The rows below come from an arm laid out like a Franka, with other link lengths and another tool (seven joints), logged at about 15 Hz.
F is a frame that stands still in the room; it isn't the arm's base.
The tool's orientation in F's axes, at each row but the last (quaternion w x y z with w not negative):
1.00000 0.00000 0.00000 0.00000
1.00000 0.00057 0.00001 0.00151
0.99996 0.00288 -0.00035 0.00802
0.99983 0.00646 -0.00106 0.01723
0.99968 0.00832 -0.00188 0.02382
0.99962 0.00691 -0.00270 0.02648
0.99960 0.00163 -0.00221 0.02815
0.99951 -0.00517 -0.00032 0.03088
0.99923 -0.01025 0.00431 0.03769
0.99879 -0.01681 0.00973 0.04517
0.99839 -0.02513 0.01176 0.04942
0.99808 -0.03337 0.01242 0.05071
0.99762 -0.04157 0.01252 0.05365
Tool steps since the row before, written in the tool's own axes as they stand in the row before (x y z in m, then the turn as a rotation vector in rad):
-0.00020 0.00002 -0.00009 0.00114 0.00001 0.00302
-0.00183 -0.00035 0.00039 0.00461 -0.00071 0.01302
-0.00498 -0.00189 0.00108 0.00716 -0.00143 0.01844
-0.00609 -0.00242 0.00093 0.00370 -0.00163 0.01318
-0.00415 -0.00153 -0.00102 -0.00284 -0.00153 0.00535
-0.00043 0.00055 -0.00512 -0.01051 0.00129 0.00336
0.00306 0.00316 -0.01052 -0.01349 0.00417 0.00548
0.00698 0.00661 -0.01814 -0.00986 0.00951 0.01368
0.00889 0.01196 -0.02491 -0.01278 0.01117 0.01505
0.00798 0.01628 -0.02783 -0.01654 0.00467 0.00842
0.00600 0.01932 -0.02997 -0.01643 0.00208 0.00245
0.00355 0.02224 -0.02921 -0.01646 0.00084 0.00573
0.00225 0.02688 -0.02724 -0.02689 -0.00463 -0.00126
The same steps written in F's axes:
-0.00020 0.00002 -0.00009 0.00114 0.00001 0.00302
-0.00183 -0.00036 0.00039 0.00461 -0.00071 0.01302
-0.00495 -0.00198 0.00107 0.00717 -0.00142 0.01844
-0.00600 -0.00264 0.00088 0.00373 -0.00167 0.01317
-0.00407 -0.00171 -0.00106 -0.00278 -0.00175 0.00531
-0.00043 0.00060 -0.00511 -0.01058 0.00069 0.00332
0.00292 0.00336 -0.01050 -0.01373 0.00339 0.00543
0.00658 0.00684 -0.01821 -0.01044 0.00902 0.01358
0.00777 0.01207 -0.02523 -0.01347 0.01049 0.01494
0.00597 0.01596 -0.02851 -0.01674 0.00345 0.00861
0.00342 0.01825 -0.03103 -0.01650 0.00058 0.00277
0.00064 0.02045 -0.03069 -0.01633 -0.00043 0.00612
-0.00123 0.02457 -0.02940 -0.02625 -0.00754 -0.00009

